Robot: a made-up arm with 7 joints.
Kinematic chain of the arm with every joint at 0, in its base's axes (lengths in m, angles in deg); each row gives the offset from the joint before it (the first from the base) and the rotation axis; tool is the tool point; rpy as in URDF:
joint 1: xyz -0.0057 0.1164 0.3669 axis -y
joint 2: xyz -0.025 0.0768 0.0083 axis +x
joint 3: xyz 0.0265 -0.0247 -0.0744 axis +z
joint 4: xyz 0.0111 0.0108 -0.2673 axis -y
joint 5: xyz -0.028 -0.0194 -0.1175 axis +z
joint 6: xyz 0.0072 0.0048 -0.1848 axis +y
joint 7: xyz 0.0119 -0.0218 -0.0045 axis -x
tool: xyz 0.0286 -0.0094 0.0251 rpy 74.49 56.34 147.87
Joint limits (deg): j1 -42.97..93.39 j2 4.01..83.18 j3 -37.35..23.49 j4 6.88..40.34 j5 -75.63..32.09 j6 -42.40..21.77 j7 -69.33..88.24
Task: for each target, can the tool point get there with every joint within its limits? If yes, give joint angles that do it. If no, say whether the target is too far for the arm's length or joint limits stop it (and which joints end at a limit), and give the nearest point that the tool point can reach.
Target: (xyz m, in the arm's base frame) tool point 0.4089 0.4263 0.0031
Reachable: yes | joints 34.35 34.00 -17.44 29.21 -22.54 -2.46 23.50
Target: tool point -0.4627 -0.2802 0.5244
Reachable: no: joint limits stop it (at a limit: joint 1, joint 2, joint 3, joint 4, joint 6) | nearest point -0.4445 0.1521 -0.0635 | short by 0.730 m
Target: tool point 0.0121 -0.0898 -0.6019
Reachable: no: too far | nearest point 0.0061 0.0723 -0.2771 | short by 0.363 m
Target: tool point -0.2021 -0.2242 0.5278
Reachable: no: joint limits stop it (at a limit: joint 1, joint 2, joint 3, joint 4, joint 6) | nearest point -0.2966 0.0526 -0.1152 | short by 0.706 m
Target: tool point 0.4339 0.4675 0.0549
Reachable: yes | joints 34.77 31.54 1.37 29.44 20.58 15.75 -0.65
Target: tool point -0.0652 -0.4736 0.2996
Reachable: no: joint limits stop it (at a limit: joint 1, joint 2, joint 3, joint 4, joint 7) | nearest point -0.2834 0.0413 -0.1271 | short by 0.703 m
